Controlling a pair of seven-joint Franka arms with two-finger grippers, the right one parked.
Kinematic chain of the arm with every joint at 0, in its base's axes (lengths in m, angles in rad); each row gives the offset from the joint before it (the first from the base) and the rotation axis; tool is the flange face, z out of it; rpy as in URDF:
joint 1: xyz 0 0 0.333 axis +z
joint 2: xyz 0 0 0 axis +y
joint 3: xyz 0 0 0.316 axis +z
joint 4: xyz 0.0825 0 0 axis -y
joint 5: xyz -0.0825 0 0.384 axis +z
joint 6: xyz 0 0 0 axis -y
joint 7: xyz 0.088 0 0 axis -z
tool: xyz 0 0 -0.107 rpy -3.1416 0 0
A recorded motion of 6 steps. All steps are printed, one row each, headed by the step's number.
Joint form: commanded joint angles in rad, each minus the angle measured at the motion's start. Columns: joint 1, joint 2, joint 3, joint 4, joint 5, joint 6, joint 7.
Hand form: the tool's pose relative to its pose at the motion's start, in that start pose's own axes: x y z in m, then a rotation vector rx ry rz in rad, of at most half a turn. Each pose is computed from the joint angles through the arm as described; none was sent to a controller.
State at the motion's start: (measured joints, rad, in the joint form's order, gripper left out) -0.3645 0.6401 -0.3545 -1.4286 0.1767 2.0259 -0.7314
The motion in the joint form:
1: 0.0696 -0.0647 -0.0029 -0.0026 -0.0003 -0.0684 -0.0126
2: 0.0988 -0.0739 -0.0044 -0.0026 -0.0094 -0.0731 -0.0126
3: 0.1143 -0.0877 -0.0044 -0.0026 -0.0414 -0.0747 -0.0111
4: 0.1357 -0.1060 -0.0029 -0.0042 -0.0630 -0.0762 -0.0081
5: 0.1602 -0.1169 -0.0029 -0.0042 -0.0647 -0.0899 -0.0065
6: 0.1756 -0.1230 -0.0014 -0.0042 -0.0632 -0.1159 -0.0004
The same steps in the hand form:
1: 0.0181 -0.0431 -0.0397 0.0205 0.0086 -0.0772
2: 0.0271 -0.0596 -0.0467 0.0124 0.0088 -0.1082
3: 0.0303 -0.0672 -0.0564 -0.0145 0.0025 -0.1334
4: 0.0355 -0.0797 -0.0684 -0.0341 0.0062 -0.1597
5: 0.0414 -0.0953 -0.0754 -0.0311 0.0060 -0.1824
6: 0.0438 -0.1071 -0.0775 -0.0161 -0.0072 -0.1919

